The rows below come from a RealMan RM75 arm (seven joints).
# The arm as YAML. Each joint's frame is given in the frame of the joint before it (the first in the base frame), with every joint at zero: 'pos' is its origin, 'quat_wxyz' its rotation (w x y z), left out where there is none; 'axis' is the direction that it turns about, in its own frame. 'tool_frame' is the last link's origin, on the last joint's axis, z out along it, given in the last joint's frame.
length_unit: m
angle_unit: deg
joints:
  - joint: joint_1
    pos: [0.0, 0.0, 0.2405]
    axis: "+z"
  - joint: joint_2
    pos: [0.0, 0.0, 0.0]
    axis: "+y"
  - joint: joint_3
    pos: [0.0, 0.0, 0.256]
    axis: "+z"
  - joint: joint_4
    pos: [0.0, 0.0, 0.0]
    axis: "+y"
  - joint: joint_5
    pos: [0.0, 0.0, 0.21]
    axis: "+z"
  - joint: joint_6
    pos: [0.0, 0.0, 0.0]
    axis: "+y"
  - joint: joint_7
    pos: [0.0, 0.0, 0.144]
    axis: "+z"
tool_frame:
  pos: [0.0, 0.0, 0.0]
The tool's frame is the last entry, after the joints.
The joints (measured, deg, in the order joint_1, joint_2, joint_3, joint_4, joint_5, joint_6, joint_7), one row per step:
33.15, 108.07, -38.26, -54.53, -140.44, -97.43, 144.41
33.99, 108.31, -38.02, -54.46, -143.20, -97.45, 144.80
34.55, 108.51, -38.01, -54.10, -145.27, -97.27, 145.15
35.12, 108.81, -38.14, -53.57, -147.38, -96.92, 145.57
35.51, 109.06, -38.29, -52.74, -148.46, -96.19, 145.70
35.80, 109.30, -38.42, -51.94, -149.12, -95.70, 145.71
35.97, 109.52, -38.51, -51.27, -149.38, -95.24, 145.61
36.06, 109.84, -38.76, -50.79, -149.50, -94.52, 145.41
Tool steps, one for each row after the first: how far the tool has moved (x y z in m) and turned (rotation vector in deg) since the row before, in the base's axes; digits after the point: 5 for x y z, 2 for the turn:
0.00103, 0.00120, -0.00134, -0.90, -1.83, -0.83
0.00171, 0.00042, -0.00218, -0.80, -1.36, -0.85
0.00185, 0.00035, -0.00350, -0.91, -1.37, -0.93
0.00152, 0.00082, -0.00405, -0.46, -0.64, -0.51
0.00092, 0.00020, -0.00415, -0.53, -0.23, -0.34
0.00056, 0.00013, -0.00366, -0.32, 0.03, -0.13
0.00035, 0.00055, -0.00398, -0.13, -0.09, 0.14

